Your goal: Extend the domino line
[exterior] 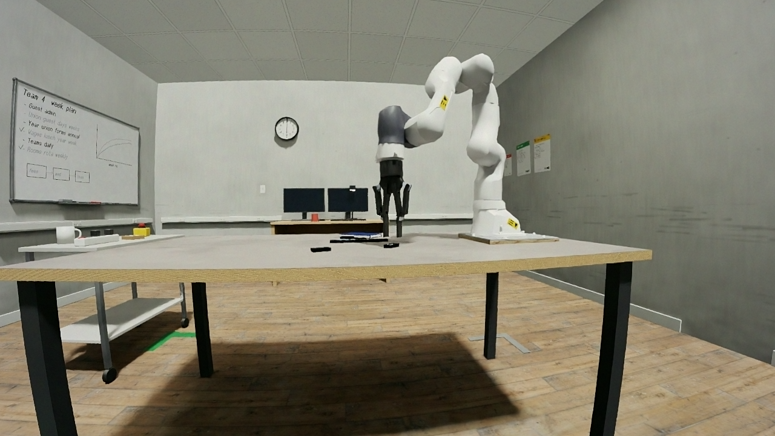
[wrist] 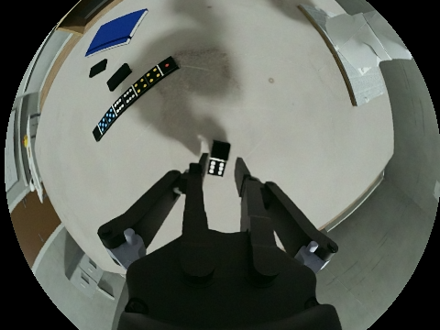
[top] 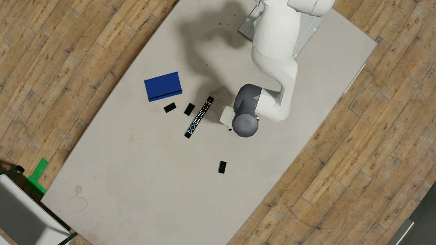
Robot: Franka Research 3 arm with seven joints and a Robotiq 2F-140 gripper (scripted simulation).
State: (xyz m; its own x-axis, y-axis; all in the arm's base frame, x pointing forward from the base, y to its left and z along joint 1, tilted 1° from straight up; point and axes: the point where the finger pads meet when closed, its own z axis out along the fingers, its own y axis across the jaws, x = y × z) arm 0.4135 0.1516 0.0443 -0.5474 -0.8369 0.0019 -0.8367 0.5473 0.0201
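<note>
The domino lies 6 cm below my hand. Round my hand: blue book 40 cm to the right, 10 cm ahead, 6 cm below.
</note>
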